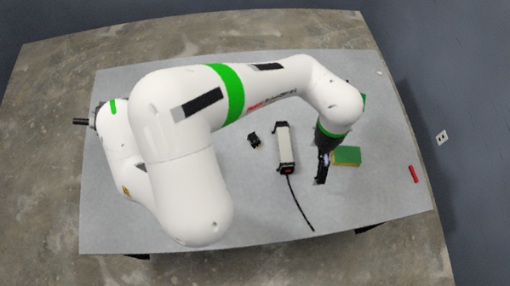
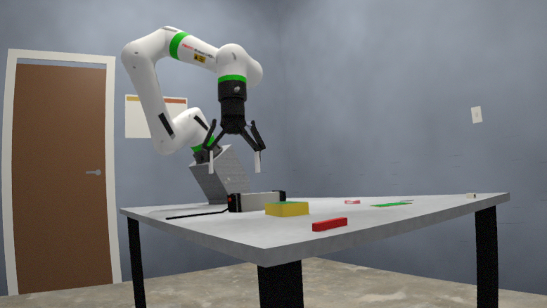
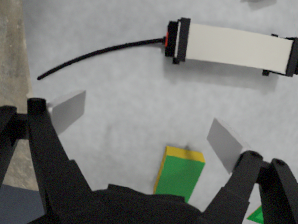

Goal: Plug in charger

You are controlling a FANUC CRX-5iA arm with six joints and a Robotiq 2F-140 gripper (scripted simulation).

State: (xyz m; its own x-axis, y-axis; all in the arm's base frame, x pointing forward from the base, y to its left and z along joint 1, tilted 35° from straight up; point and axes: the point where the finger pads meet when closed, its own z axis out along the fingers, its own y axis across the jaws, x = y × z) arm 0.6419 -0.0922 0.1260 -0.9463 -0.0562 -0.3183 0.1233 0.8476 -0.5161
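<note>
Right now my hand is 190 mm past the black charger, 150 mm to the right of it and 110 mm above it. The rest, counted from my hand: flat green tile (340 mm to the left, 300 mm ahead, 130 mm below); green-and-yellow block (170 mm ahead, 120 mm below, 70 mm to the left); pink piece (370 mm to the left, 130 mm below, 110 mm ahead).
</note>
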